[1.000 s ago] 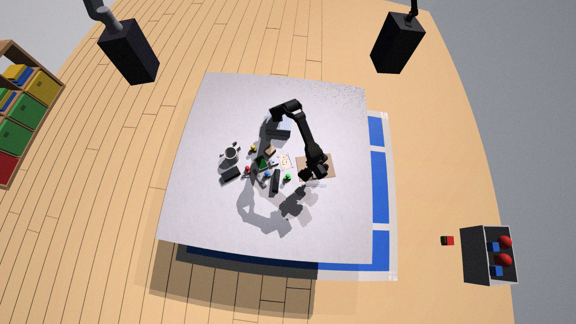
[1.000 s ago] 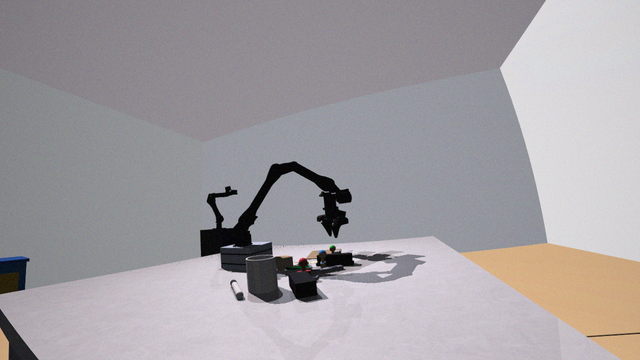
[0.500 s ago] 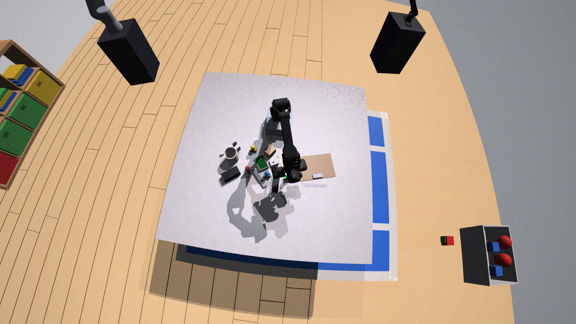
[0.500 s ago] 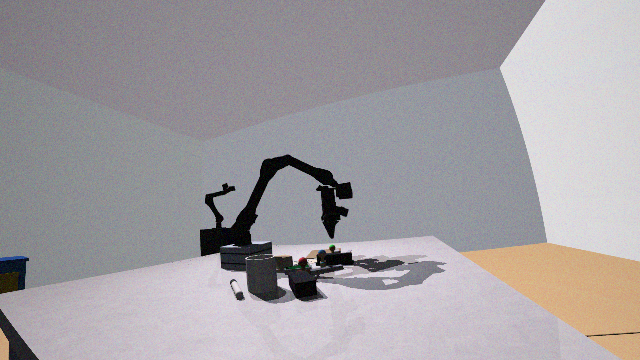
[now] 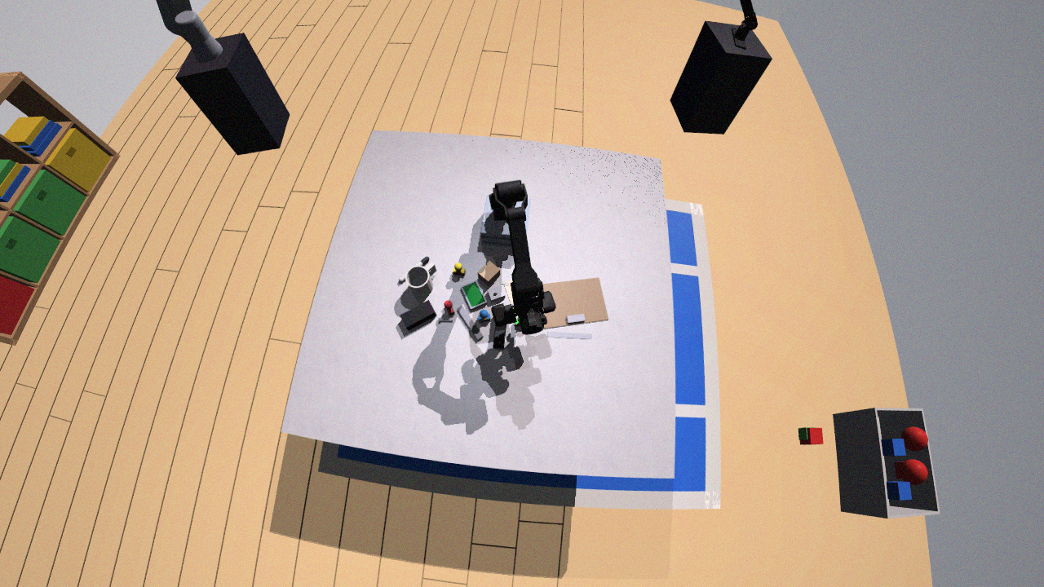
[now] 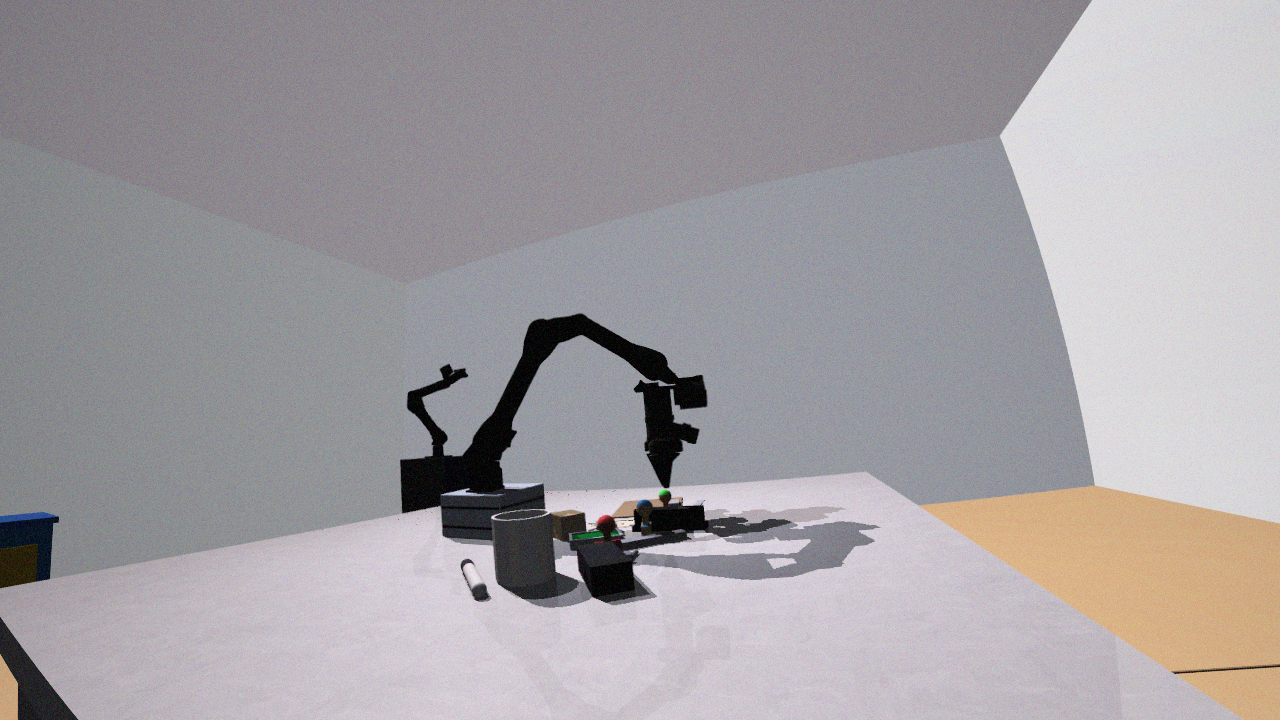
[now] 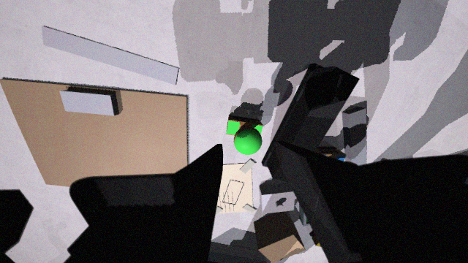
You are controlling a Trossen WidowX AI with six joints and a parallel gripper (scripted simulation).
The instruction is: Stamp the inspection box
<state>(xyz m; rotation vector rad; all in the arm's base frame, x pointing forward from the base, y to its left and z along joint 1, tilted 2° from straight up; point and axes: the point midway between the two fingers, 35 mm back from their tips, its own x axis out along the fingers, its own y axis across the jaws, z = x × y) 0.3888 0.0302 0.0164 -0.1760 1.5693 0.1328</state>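
Right now my gripper tip is 5 cm above the green-knobbed stamp. From my gripper tip the other things lie so: blue-knobbed stamp: 12 cm to the right, 5 cm below, 3 cm behind; then cream card: 12 cm behind, 7 cm below; then long black bar: 7 cm to the right, 6 cm below, 1 cm ahead.
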